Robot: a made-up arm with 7 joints.
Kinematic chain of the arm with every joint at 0, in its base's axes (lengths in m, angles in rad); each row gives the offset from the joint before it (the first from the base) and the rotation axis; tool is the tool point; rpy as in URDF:
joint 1: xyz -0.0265 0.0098 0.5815 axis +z
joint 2: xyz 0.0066 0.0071 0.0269 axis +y
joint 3: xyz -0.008 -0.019 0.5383 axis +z
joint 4: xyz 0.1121 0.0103 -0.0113 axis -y
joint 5: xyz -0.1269 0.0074 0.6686 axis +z
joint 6: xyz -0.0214 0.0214 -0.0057 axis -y
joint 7: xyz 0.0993 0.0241 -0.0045 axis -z
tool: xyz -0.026 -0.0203 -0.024 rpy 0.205 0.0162 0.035
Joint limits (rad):
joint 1: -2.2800..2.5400
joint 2: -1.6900..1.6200
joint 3: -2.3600..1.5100
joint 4: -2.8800..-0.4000
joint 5: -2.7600..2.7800
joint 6: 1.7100..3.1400
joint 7: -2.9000..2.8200
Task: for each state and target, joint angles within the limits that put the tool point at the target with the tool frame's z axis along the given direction. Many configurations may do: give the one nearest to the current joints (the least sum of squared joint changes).
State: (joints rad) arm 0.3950 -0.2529 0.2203 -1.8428 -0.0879 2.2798 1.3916
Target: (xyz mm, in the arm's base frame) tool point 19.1 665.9 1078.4 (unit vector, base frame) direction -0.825 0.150 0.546
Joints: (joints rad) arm 0.3545 -0.6660 0.7789 -2.1391 -0.5633 1.7332 1.4895
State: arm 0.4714 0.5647 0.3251 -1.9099 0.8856 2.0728 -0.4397
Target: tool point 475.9 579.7 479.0 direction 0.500 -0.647 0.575
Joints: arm 0.5317 0.3722 0.3746 -2.3358 1.1264 2.4332 -0.3240
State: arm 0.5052 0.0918 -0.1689 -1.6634 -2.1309 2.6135 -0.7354
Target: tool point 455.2 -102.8 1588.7 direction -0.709 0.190 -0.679
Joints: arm 0.8775 -0.4314 -0.6806 -1.1786 -2.7600 3.1400 -0.9113
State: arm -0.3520 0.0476 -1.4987 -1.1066 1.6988 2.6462 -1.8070
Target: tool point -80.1 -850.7 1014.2 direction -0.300 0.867 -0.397
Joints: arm -0.2153 0.0161 -1.3642 -1.7777 2.6859 2.6419 -1.5469
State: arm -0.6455 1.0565 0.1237 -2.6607 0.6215 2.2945 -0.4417
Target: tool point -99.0 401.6 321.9 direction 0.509 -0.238 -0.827
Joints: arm -0.2083 1.6200 0.8979 -2.8583 0.7144 2.1568 -0.4366
